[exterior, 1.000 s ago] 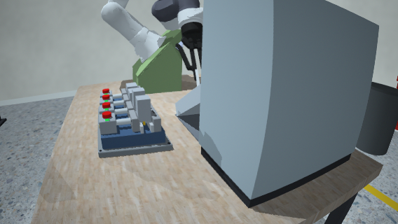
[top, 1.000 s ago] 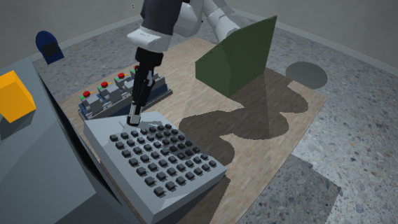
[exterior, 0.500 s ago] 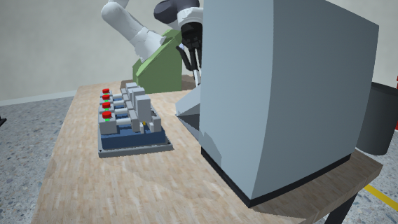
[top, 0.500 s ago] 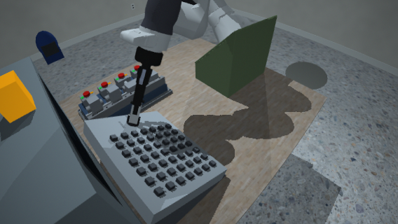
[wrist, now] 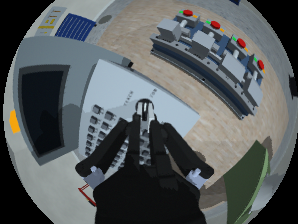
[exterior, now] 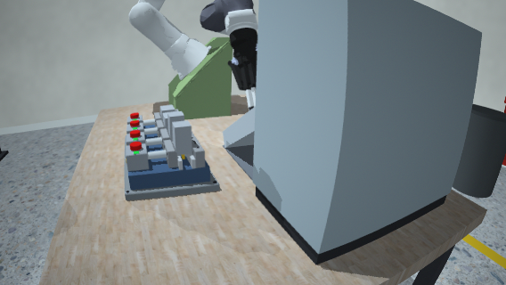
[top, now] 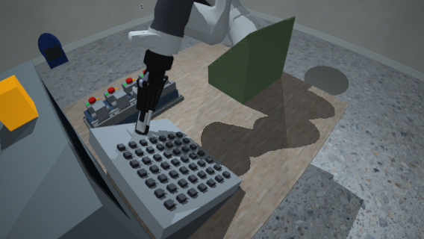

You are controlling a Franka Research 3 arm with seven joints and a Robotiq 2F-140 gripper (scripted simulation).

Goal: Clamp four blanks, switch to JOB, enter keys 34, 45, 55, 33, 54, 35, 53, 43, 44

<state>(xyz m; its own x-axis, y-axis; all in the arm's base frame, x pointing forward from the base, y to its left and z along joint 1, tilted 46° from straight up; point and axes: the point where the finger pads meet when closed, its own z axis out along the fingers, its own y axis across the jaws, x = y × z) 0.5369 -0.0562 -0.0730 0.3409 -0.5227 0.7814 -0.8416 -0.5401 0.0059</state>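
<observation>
The black selector knob is 20 mm below my hand, 10 mm to the right of it and 10 mm ahead of it. Round my hand: grey keypad (110 mm to the left, 70 mm below, 40 mm ahead); then key (190 mm to the left, 30 mm below, 20 mm ahead).
</observation>
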